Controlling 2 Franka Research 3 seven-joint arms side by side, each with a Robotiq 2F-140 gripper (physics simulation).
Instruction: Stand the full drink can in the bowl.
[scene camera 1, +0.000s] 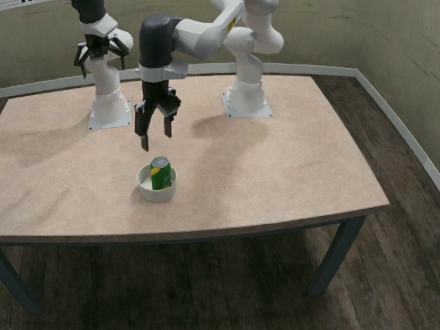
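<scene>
The green drink can (161, 175) with a yellow patch and a silver top stands upright inside the white bowl (157, 195), toward the bowl's right side. Its top rises above the rim; its base is hidden by the bowl's front wall. My left gripper (157, 143) is open and empty, pointing down above the can and slightly behind it, apart from it. My right gripper (104, 71) is open and empty, raised high at the upper left, far from the bowl.
The bowl stands on the tan table (280, 165), nearer its front edge. The two arm bases stand on light plates (95, 123) (235, 112) along the back of the table. A wall with a pale skirting runs behind.
</scene>
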